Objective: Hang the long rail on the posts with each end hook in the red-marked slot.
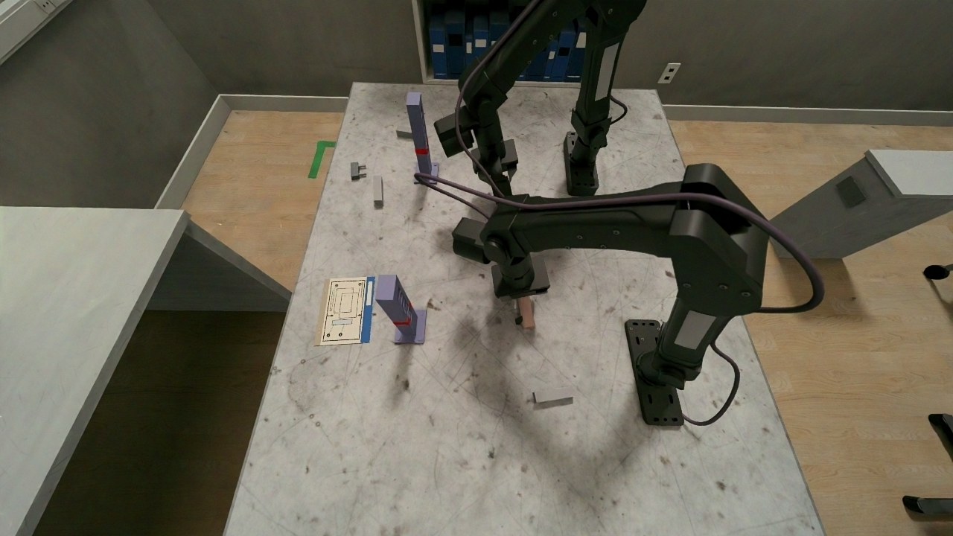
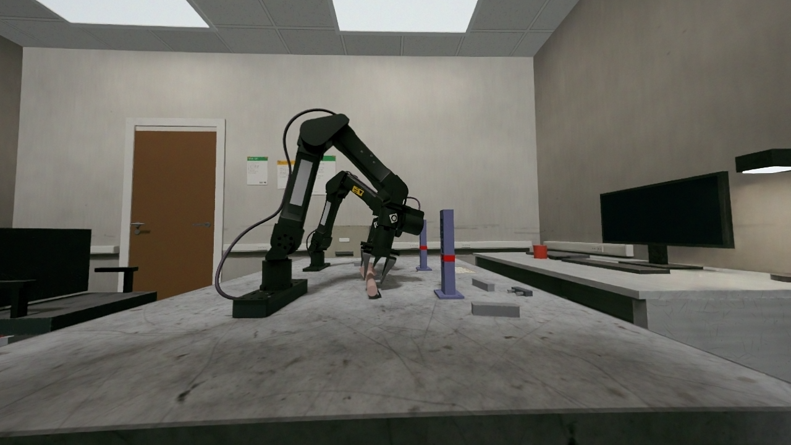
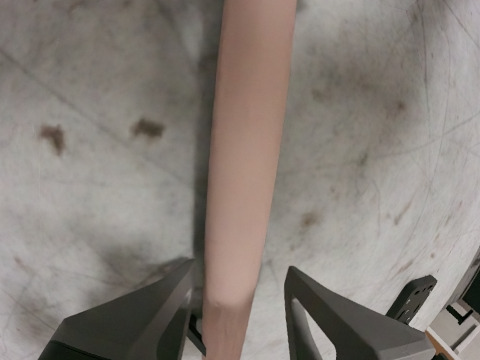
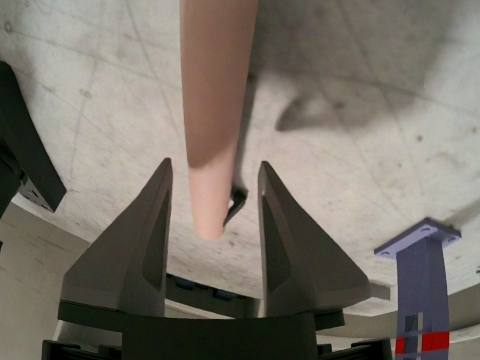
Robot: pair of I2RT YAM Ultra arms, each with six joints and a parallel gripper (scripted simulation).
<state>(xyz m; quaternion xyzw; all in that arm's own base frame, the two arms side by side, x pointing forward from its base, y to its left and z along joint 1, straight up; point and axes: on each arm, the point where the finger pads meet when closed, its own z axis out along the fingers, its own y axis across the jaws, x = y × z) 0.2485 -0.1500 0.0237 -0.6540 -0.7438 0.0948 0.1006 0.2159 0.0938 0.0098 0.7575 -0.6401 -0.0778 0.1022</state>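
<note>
Right now my right hand is 15 cm to the right of the pink rail and 2 cm above it. From my right hand the other things lie so: grey part (37 cm ahead, 10 cm to the right, 3 cm below); then paper card (38 cm ahead, 29 cm to the left, 3 cm below).
</note>
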